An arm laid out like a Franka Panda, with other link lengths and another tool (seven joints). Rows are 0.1 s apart.
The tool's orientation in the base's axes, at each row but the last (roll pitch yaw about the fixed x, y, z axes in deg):
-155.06, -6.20, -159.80
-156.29, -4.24, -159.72
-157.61, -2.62, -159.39
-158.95, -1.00, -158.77
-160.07, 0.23, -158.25
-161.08, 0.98, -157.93
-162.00, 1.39, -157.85
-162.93, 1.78, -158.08
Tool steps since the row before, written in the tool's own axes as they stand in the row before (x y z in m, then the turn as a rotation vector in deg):
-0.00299, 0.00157, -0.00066, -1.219, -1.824, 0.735
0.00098, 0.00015, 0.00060, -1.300, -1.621, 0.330
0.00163, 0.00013, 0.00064, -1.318, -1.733, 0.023
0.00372, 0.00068, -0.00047, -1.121, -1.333, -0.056
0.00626, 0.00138, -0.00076, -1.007, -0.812, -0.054
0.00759, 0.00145, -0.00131, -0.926, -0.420, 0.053
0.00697, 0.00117, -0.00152, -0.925, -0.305, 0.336
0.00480, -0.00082, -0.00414, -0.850, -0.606, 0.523
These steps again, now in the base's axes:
0.00220, 0.00262, -0.00039, 1.826, -1.421, -0.030
-0.00092, -0.00045, -0.00054, 1.801, -1.058, 0.253
-0.00151, -0.00070, -0.00057, 1.827, -1.034, 0.578
-0.00375, -0.00060, 0.00026, 1.497, -0.732, 0.511
-0.00639, -0.00087, 0.00022, 1.210, -0.319, 0.332
-0.00772, -0.00119, 0.00064, 1.012, -0.037, 0.102
-0.00707, -0.00117, 0.00091, 1.010, -0.014, -0.203
-0.00473, -0.00144, 0.00405, 1.071, -0.359, -0.296

